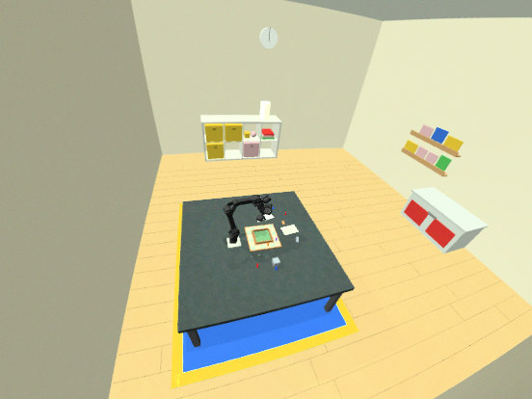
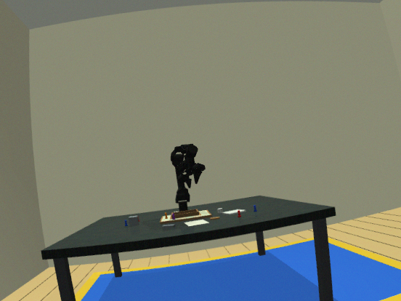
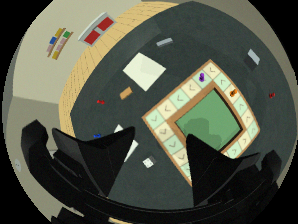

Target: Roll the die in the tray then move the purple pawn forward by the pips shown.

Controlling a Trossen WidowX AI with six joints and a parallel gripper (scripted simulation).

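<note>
The white die is 6 cm behind my gripper tip, 13 cm to the left of it and 17 cm below it. From my gripper tip the other things lie so: orange pawn: 18 cm to the right, 15 cm below; then green-floored tray: 4 cm behind, 8 cm to the right, 17 cm below; then purple pawn: 8 cm ahead, 12 cm to the right, 15 cm below.
</note>
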